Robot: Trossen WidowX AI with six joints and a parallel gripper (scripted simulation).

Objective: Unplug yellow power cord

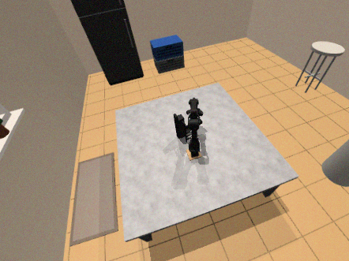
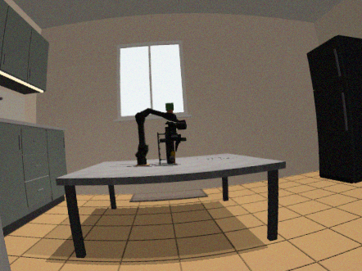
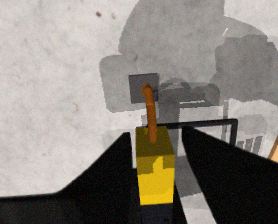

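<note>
Right now my gripper tip is 50 mm to the right of the yellow plug and 20 mm past it.
</note>
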